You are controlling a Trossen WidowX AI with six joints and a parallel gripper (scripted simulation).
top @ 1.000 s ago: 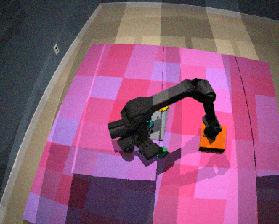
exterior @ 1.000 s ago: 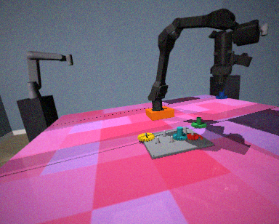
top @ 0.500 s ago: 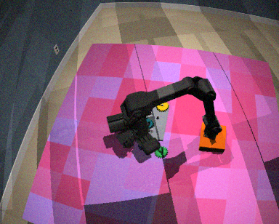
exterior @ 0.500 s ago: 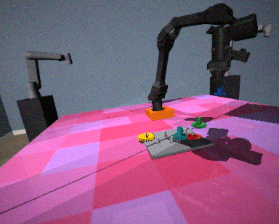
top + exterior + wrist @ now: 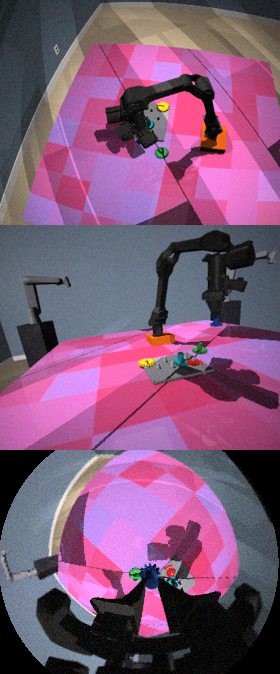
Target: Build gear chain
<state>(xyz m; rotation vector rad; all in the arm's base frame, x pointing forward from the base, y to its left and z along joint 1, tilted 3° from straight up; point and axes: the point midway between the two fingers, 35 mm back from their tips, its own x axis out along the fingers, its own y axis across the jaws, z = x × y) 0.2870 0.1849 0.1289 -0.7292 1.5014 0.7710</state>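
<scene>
Now: gripper tip 40 mm short of the teal gear, 150 mm to the left of it and 130 mm above it. The rest, counted from my gripper tip: blue gear: 10 mm below; then red gear: 50 mm ahead, 110 mm to the right, 140 mm below; then green gear: 80 mm behind, 30 mm to the right, 140 mm below.
</scene>
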